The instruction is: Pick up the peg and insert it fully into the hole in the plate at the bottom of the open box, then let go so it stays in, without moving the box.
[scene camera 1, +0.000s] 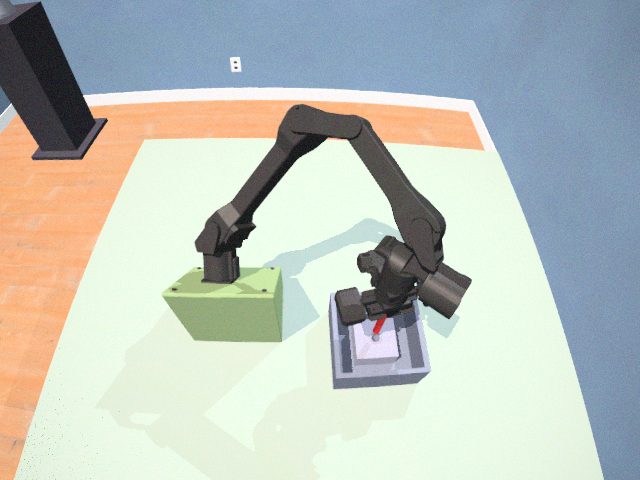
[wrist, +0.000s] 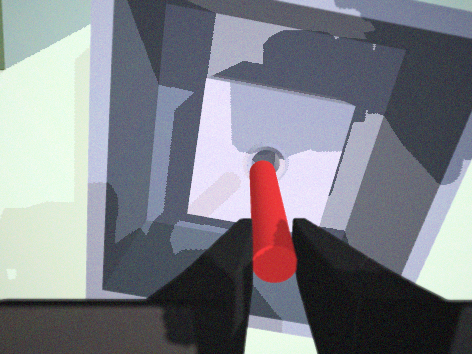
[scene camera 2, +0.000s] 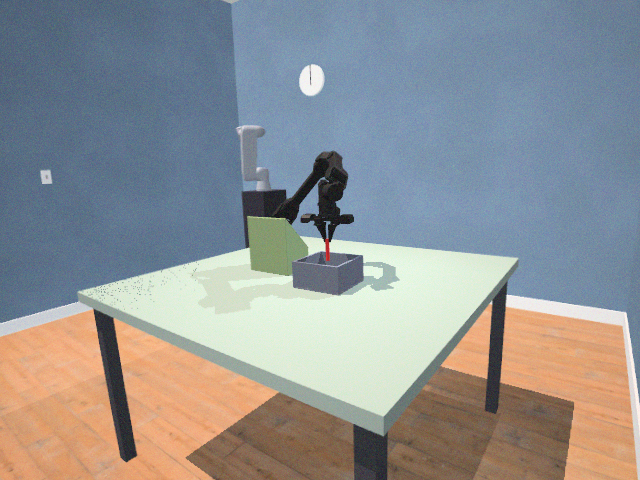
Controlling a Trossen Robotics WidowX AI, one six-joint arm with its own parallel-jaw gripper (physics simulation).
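Pixels of known places: gripper, fingertip midpoint: (scene camera 1: 381, 316) (wrist: 271, 230) (scene camera 2: 327, 242); arm's base, link origin: (scene camera 1: 221, 279) (scene camera 2: 275, 231).
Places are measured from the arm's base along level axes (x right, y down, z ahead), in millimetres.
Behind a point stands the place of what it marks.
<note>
The red peg (scene camera 1: 379, 324) {x 68, y 20, z 322 mm} (scene camera 2: 327, 249) {x 66, y 31, z 328 mm} (wrist: 270, 215) {x 55, y 12, z 323 mm} is held near upright between the fingertips of my gripper (scene camera 2: 327, 239) {x 58, y 6, z 323 mm} (wrist: 271, 230) {x 58, y 6, z 323 mm}, which is shut on it. The peg's lower end is above the pale plate (scene camera 1: 376, 350) {x 93, y 105, z 330 mm} (wrist: 215, 135) {x 55, y 105, z 293 mm} and, in the wrist view, overlaps the near edge of the round hole (scene camera 1: 375, 338) (wrist: 266, 156). The peg's shadow lies on the plate to the left of the hole, apart from its lower end. The open grey-blue box (scene camera 1: 376, 380) {x 160, y 102, z 328 mm} (scene camera 2: 315, 277) {x 158, y 111, z 343 mm} (wrist: 97, 150) {x 70, y 65, z 238 mm} stands around the plate. In scene camera 1 the fingertips are partly hidden by the gripper body.
The green block (scene camera 1: 237, 317) {x 72, y 21, z 43 mm} (scene camera 2: 268, 245) {x 73, y 45, z 26 mm} bearing the arm's base stands to the left of the box. The box walls rise around the plate on all sides. A dark pedestal (scene camera 1: 46, 77) (scene camera 2: 263, 204) stands beyond the table (scene camera 1: 491, 361) {x 97, y 163, z 621 mm} (scene camera 2: 361, 341) {x 397, y 163, z 682 mm}.
</note>
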